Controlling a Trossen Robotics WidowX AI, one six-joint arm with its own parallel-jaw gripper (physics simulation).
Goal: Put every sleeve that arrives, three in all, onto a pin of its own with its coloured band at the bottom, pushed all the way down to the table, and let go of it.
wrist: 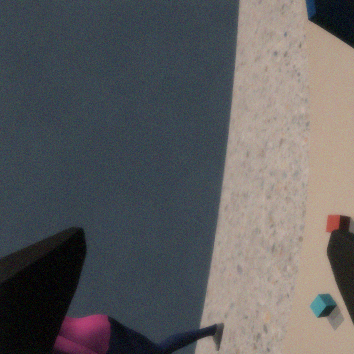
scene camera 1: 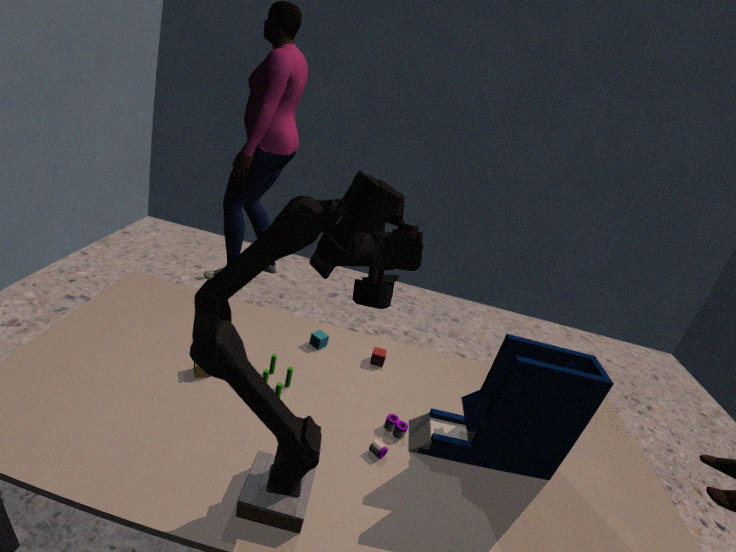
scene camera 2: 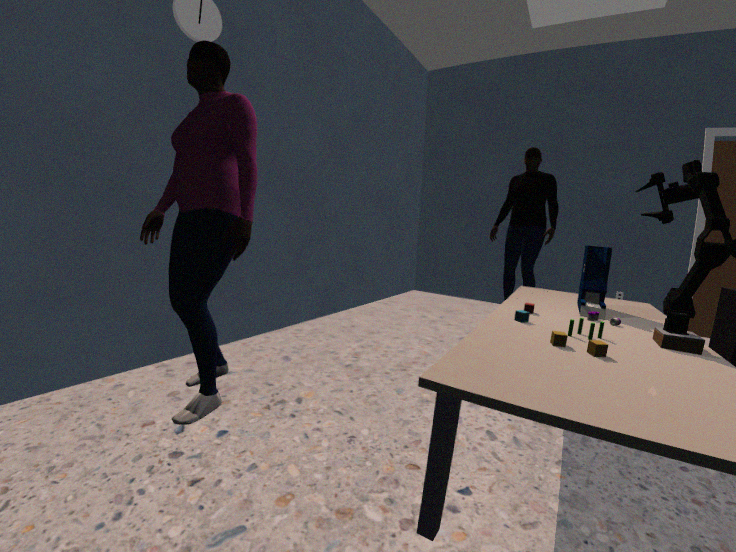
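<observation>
Two grey sleeves (scene camera 1: 389,426) (scene camera 1: 398,433) stand upright side by side near the blue chute's mouth, their purple bands at the top. A third sleeve (scene camera 1: 375,447) (scene camera 2: 615,321) lies on its side nearer the arm's base, its purple end facing right in scene view 1. Several upright green pins (scene camera 1: 289,376) (scene camera 2: 580,326) stand on the table, partly behind the arm in scene view 1; no sleeve shows on those in view. My gripper (scene camera 2: 639,202) (wrist: 211,243) is open and empty, high above the table. The sleeves and pins do not show in the wrist view.
A tall blue chute (scene camera 1: 535,409) (scene camera 2: 596,267) stands beyond the sleeves. A red block (scene camera 1: 378,357) (scene camera 2: 529,307) (wrist: 333,223) and a teal block (scene camera 1: 319,339) (scene camera 2: 521,316) (wrist: 322,305) lie towards the far edge. Two yellow blocks (scene camera 2: 558,338) (scene camera 2: 597,348) lie near the pins. People stand beyond the table.
</observation>
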